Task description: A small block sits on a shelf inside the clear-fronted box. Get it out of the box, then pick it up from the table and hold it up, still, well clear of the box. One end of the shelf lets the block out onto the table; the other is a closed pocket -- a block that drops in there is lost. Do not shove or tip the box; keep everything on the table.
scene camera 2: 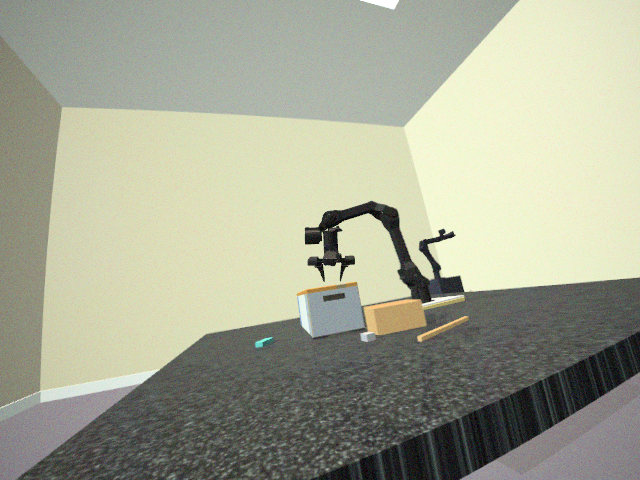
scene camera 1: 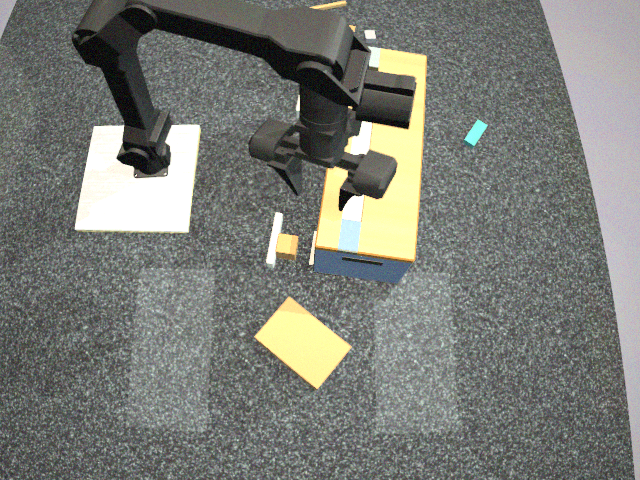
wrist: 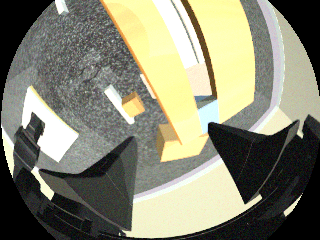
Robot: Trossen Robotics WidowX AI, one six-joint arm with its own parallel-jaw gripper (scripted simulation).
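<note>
There's a long box in the pictures, and my gripper's in them too. You'd find my gripper in scene camera 2 as well, and also in the wrist view.
</note>
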